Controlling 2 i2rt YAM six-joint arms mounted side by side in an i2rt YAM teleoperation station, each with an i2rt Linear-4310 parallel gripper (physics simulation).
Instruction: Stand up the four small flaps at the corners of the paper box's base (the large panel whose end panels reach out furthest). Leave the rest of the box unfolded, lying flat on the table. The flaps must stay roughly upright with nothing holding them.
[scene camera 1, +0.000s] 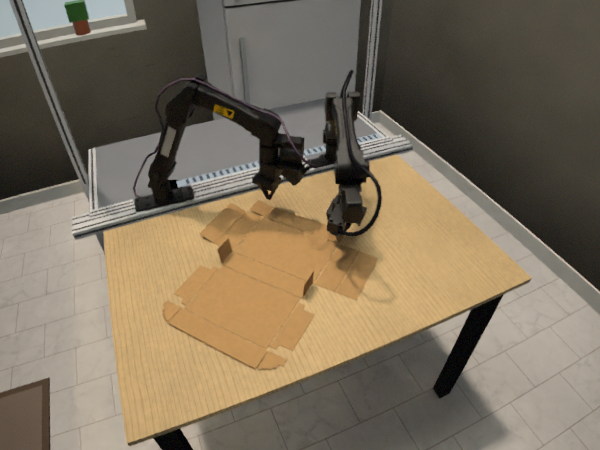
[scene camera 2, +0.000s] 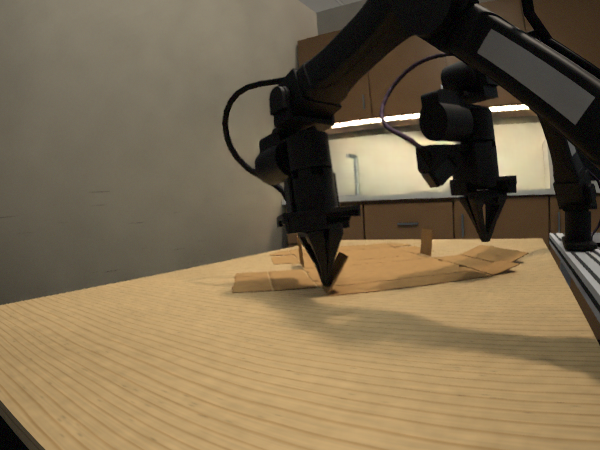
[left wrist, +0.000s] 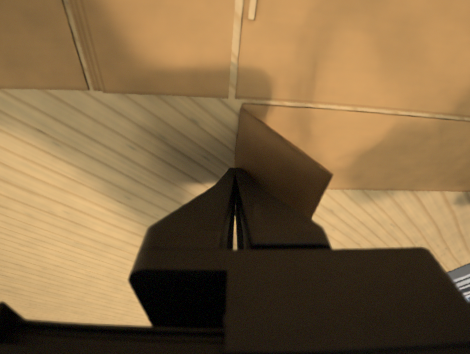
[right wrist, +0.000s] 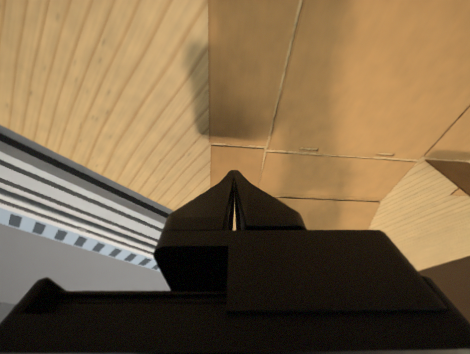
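Seen in the pictures: left gripper, fingertip midpoint: (scene camera 1: 344, 232) (scene camera 2: 326, 286) (left wrist: 235, 177); right gripper, fingertip midpoint: (scene camera 1: 268, 199) (scene camera 2: 485, 241) (right wrist: 234, 177); left arm's base, link origin: (scene camera 1: 333, 159); right arm's base, link origin: (scene camera 1: 164, 199) (scene camera 2: 577, 244).
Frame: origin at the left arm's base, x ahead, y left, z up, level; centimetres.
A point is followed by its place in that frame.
The paper box's base (scene camera 1: 285, 245) {z 0.0, x 35.9, y -34.6 cm} (scene camera 2: 380, 275) {z 0.1, x 36.2, y -29.9 cm} lies on the table. Two corner flaps stand roughly upright: one (scene camera 1: 225, 251) {z 2.7, x 33.6, y -52.0 cm} (scene camera 2: 426, 242) {z 2.9, x 33.5, y -51.9 cm} at the base's left in scene camera 1, one (scene camera 1: 308, 284) {z 2.9, x 54.4, y -35.6 cm} at its lower right. A third flap (scene camera 2: 340, 265) {z 3.7, x 37.4, y -17.7 cm} (left wrist: 280, 160) {z 3.0, x 39.7, y -20.0 cm} leans up at a slant beside my left gripper (scene camera 1: 334, 235) {z 1.0, x 39.1, y -16.8 cm} (scene camera 2: 327, 289) {z 1.0, x 39.1, y -16.8 cm} (left wrist: 234, 171) {z 1.0, x 39.1, y -16.8 cm}, which is shut and empty with its tips low by the flap. The fourth flap (scene camera 1: 261, 208) {z 0.6, x 17.4, y -35.5 cm} (right wrist: 227, 160) {z 0.4, x 17.7, y -33.9 cm} looks flat or nearly so. My right gripper (scene camera 1: 269, 196) {z 5.0, x 19.2, y -33.3 cm} (scene camera 2: 486, 240) {z 5.0, x 19.2, y -33.3 cm} (right wrist: 234, 177) {z 5.0, x 19.2, y -33.3 cm} is shut and empty above it, partly hiding it in the right wrist view.
The joined lid panel (scene camera 1: 245, 305) {z 0.0, x 52.0, y -52.3 cm} lies flat toward the front of the table (scene camera 1: 425, 240) {z -0.1, x 51.3, y 4.7 cm}. End panels (scene camera 1: 350, 272) {z 0.0, x 53.1, y -22.3 cm} (scene camera 1: 223, 223) {z 0.8, x 19.6, y -48.9 cm} reach out on both sides of the base. The metal rail (scene camera 1: 225, 187) {z 0.3, x 0.7, y -43.0 cm} runs along the table's back edge, behind both grippers.
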